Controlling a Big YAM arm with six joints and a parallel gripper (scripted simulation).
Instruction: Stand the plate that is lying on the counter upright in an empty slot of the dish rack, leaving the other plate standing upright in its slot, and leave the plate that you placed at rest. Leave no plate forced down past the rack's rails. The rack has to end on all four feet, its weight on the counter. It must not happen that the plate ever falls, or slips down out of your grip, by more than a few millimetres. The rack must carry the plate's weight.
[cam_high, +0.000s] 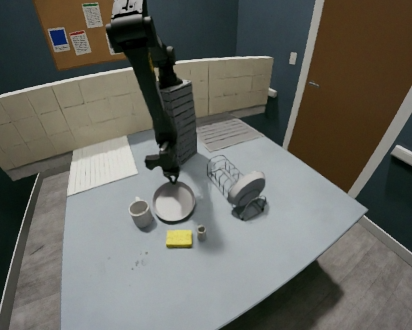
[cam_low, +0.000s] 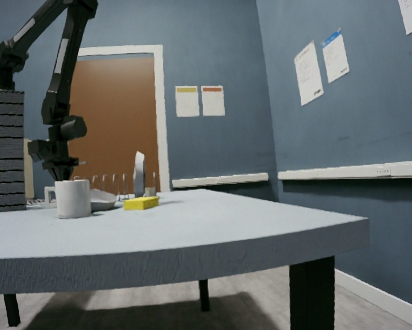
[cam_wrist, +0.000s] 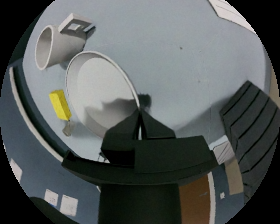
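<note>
My gripper is now 8 cm short of the white plate, 3 cm to the left of it and 3 cm above it. From my hand the other things lie so: white draining mat: 48 cm behind, 32 cm to the right, 6 cm below; then white mug: 18 cm to the right, 8 cm ahead, 3 cm below; then small white cup: 27 cm ahead, 5 cm below.
</note>
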